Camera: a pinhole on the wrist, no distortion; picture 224 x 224 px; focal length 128.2 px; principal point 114.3 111.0 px. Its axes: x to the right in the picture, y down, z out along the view. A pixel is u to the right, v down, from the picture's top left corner.
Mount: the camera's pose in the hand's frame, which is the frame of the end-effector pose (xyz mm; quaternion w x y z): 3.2 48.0 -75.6 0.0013 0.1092 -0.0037 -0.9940
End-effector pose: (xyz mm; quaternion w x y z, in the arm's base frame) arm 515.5 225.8 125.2 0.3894 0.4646 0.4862 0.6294
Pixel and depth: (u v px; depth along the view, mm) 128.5 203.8 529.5
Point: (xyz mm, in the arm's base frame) 988.5 249.5 -191.3
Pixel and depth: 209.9 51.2 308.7
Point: 752.9 -45.8 270.7
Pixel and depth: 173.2 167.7 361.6
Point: 816.3 87.7 -7.6
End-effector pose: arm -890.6 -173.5 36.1 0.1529 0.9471 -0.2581 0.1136
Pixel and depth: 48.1 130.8 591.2
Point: -647.7 -418.8 -449.0
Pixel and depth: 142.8 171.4 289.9
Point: -921.6 -114.5 -200.3
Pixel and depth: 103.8 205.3 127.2
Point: -872.0 -148.5 -26.1
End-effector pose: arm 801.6 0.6 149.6 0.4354 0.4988 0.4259 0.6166
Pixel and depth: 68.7 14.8 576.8
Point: 1258.9 -2.1 708.3
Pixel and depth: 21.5 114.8 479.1
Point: 1228.9 261.9 309.7
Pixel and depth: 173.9 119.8 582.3
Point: 1276.3 -335.5 126.4
